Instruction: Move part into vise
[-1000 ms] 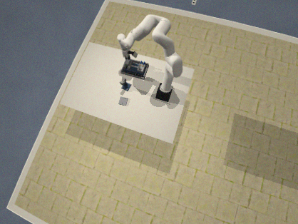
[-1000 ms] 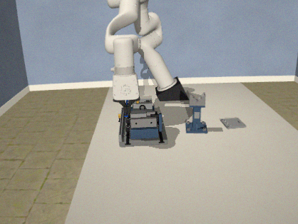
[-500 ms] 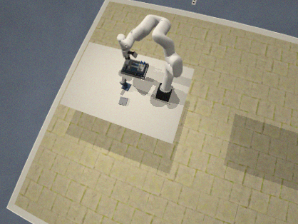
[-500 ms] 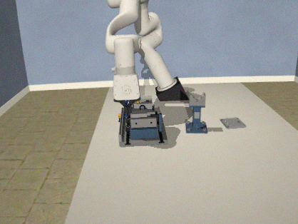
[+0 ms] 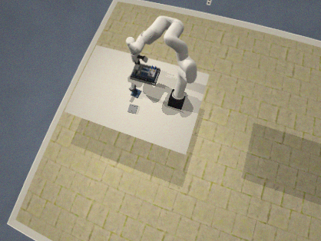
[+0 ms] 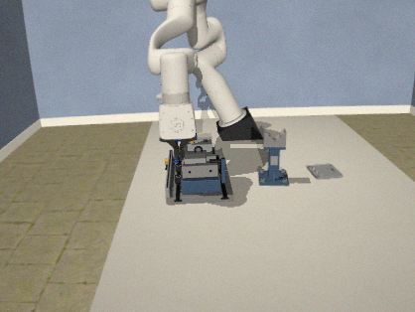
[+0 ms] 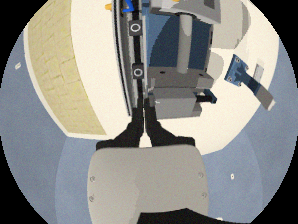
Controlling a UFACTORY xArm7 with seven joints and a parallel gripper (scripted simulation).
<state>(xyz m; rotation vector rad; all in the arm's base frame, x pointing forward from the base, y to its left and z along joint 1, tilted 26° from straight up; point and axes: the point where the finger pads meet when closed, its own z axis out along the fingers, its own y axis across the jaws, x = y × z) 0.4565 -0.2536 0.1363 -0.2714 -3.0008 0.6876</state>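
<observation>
Right now my hand is 4 cm to the right of the part, 3 cm above it and 1 cm short of it. Also, from my hand: V-block post 29 cm to the left, 6 cm below; air cylinder 16 cm behind, 8 cm to the left, 4 cm below; infeed plate 47 cm to the left, 12 cm below.
</observation>
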